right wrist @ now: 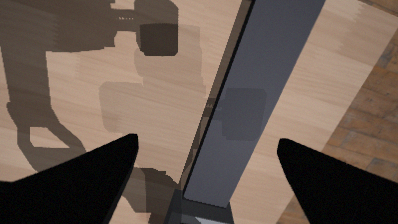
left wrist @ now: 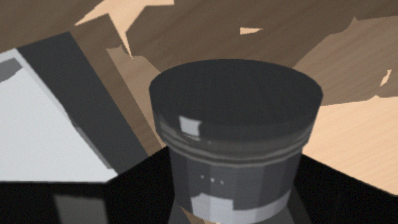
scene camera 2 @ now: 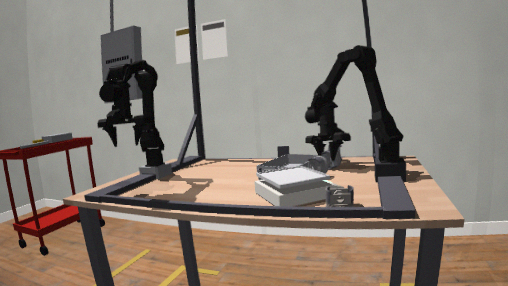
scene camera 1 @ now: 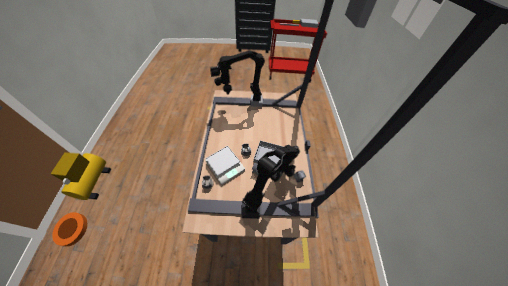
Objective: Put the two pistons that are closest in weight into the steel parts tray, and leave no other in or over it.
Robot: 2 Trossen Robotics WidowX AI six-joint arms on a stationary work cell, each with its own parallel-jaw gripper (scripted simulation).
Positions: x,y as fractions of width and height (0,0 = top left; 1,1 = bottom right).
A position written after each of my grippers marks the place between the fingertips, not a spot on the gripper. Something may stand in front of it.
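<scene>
A white scale (scene camera 2: 0.58,0.68) (scene camera 1: 0.47,0.59) is there for me to see, though in the right wrist view it is out of frame. I also see a steel parts tray (left wrist: 0.12,0.65); the right wrist view does not show the tray, which is out of frame there. As for my own grippers, there is my left gripper (scene camera 2: 0.64,0.56) (left wrist: 0.57,0.67), and there is my right gripper (scene camera 2: 0.25,0.51) (right wrist: 0.52,0.64).
</scene>
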